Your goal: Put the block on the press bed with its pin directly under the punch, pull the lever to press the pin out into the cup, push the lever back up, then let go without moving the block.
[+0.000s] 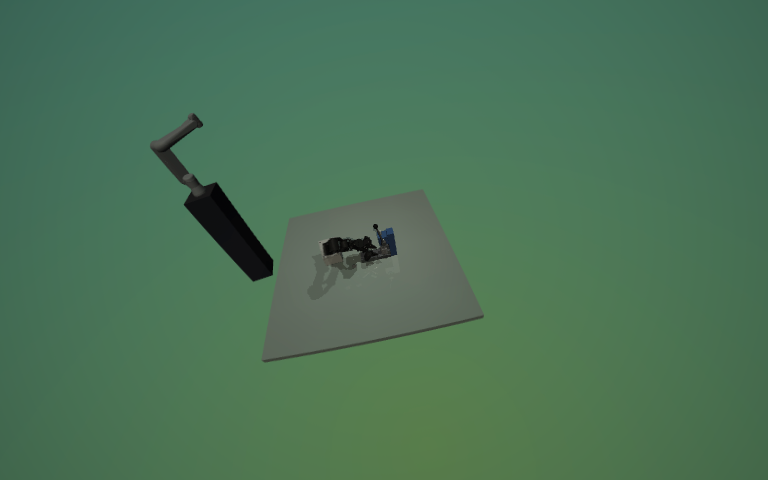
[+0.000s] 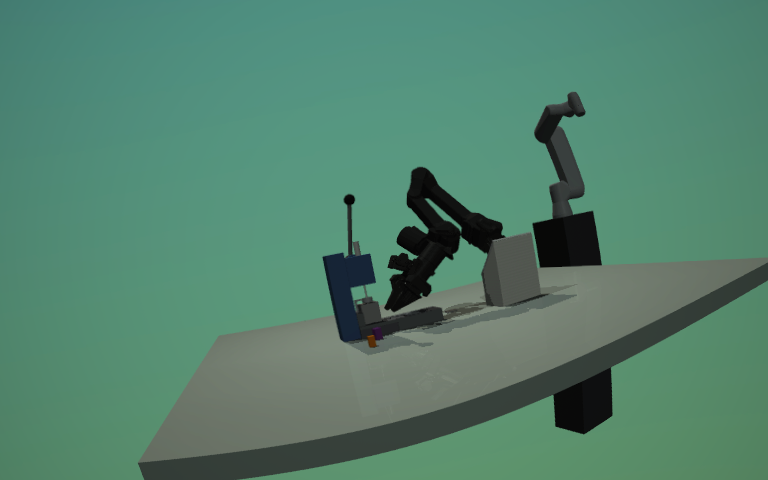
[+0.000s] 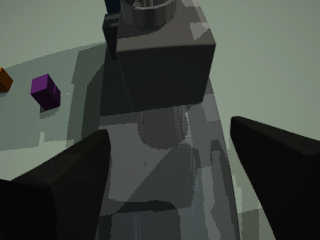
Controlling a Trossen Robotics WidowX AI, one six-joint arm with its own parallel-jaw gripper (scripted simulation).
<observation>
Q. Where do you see a blue press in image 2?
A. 342, 273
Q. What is my gripper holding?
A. Nothing.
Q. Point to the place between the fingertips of my gripper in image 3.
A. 170, 132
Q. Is my gripper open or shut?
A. Open.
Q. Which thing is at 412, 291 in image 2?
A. My gripper.
</observation>
